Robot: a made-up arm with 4 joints. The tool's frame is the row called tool.
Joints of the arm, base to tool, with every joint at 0 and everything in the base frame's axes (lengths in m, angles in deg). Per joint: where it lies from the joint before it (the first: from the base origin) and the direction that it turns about. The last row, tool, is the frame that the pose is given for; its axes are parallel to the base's.
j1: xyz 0 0 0.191 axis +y
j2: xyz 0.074 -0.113 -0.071 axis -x
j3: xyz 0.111 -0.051 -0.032 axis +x
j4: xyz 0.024 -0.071 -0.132 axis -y
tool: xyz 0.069 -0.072 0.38
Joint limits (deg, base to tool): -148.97..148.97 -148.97..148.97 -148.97..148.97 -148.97..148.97
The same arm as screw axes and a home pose.
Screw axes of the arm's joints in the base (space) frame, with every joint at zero. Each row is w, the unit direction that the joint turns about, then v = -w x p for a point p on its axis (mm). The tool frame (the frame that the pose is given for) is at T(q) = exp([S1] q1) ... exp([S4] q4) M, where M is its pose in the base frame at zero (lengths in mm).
S1: w 0 1 0 v -191 0 0
S2: w -1 0 0 v 0 -120 -113
S3: w 1 0 0 v 0 88 164
S4: w 0 -1 0 v -44 0 -209
M: xyz 278 -307 336 (mm) rpy 0 0 0 (deg, as in URDF)
Joint limits (deg, base to tool): -148.97..148.97 -148.97..148.97 -148.97..148.97 -148.97..148.97

